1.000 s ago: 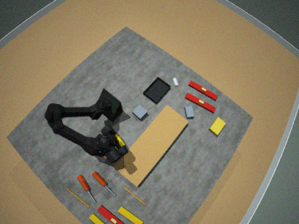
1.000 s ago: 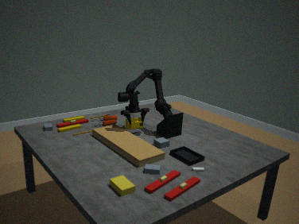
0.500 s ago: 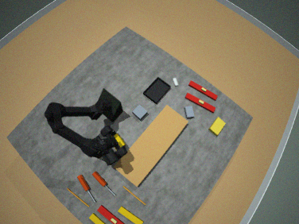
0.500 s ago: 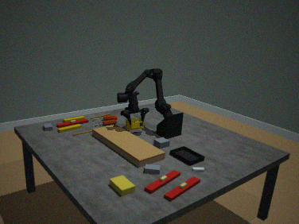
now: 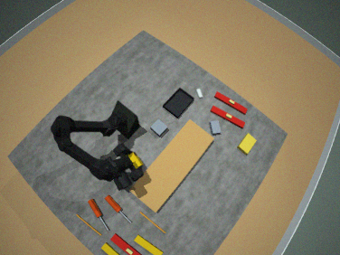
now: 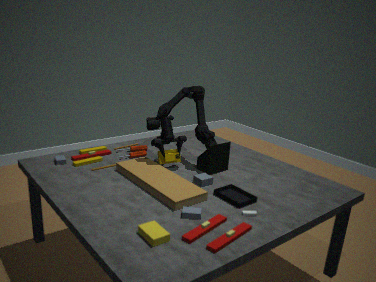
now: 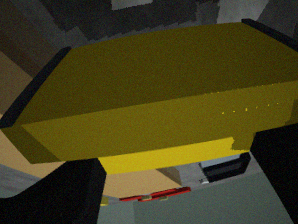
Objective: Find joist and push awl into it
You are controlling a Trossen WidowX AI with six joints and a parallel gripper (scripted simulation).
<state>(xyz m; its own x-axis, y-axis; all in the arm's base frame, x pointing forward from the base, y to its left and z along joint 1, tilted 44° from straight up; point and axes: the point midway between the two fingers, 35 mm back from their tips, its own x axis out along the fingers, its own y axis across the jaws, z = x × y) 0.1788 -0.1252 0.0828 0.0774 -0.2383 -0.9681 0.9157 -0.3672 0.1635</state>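
Right now my gripper tip is 20 mm past the yellow stud finder. The rest, counted from my gripper tip: black tray: 430 mm to the left, 60 mm below, 10 mm ahead; small white piece: 560 mm to the left, 80 mm ahead, 70 mm below; awl: 140 mm to the right, 70 mm below, 30 mm behind.
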